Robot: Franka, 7 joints.
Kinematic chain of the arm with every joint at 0, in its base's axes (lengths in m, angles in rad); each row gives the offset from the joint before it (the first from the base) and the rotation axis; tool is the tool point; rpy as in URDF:
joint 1: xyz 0 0 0.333 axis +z
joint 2: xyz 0 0 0 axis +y
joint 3: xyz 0 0 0.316 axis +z
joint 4: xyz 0.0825 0 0 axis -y
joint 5: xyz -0.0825 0 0.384 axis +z
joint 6: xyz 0 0 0 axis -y
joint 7: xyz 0.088 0 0 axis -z
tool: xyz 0 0 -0.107 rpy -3.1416 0 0
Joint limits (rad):
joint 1: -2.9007..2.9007
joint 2: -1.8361..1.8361
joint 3: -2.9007..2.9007
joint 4: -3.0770..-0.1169
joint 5: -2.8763..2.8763
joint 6: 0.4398..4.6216
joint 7: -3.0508..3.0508
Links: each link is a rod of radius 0.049 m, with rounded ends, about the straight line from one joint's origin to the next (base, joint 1, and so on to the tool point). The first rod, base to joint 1, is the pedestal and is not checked.
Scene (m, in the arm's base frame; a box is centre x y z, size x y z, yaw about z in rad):
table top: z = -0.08
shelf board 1: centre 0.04 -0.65 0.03 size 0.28 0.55 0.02 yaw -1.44
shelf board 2: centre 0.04 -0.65 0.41 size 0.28 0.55 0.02 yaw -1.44
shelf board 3: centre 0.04 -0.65 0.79 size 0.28 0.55 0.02 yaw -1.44
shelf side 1: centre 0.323 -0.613 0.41 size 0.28 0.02 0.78 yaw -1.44
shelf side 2: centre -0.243 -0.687 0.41 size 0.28 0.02 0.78 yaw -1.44
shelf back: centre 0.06 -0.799 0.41 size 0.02 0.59 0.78 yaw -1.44
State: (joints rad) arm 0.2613 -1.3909 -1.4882 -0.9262 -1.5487 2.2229 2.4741
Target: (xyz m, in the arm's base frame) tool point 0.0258 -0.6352 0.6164
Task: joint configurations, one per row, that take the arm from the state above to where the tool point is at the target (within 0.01 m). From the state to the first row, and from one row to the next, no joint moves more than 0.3 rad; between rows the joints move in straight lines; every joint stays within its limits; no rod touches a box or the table.
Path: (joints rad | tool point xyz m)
1: 0.1438 -1.5393 -1.3118 -1.1010 -1.6565 2.4457 2.3810 | -0.5445 -0.5783 0.4825
2: 0.0262 -1.6877 -1.1353 -1.2759 -1.7643 2.6685 2.2879 | -0.5541 -0.5075 0.5295
3: -0.0913 -1.8361 -0.9589 -1.4507 -1.8722 2.8913 2.1947 | -0.5638 -0.3932 0.5833
4: -0.0993 -1.8080 -0.9162 -1.7255 -1.7493 2.7055 2.2646 | -0.4396 -0.4187 0.6448
5: -0.1073 -1.7798 -0.8736 -2.0003 -1.6265 2.5197 2.3344 | -0.2961 -0.4182 0.6755
6: -0.1153 -1.7517 -0.8310 -2.2751 -1.5037 2.3340 2.4043 | -0.1479 -0.3901 0.6670
7: -0.1233 -1.7235 -0.7883 -2.5499 -1.3808 2.1482 2.4741 | -0.0135 -0.3363 0.6164
8: 0.0693 -1.5510 -0.9341 -2.2591 -1.4164 2.1680 2.4741 | -0.0099 -0.4511 0.6182
9: 0.2619 -1.3784 -1.0800 -1.9684 -1.4521 2.1878 2.4741 | 0.0067 -0.5546 0.6106
10: 0.4545 -1.2059 -1.2258 -1.6776 -1.4877 2.2075 2.4741 | 0.0258 -0.6352 0.6164

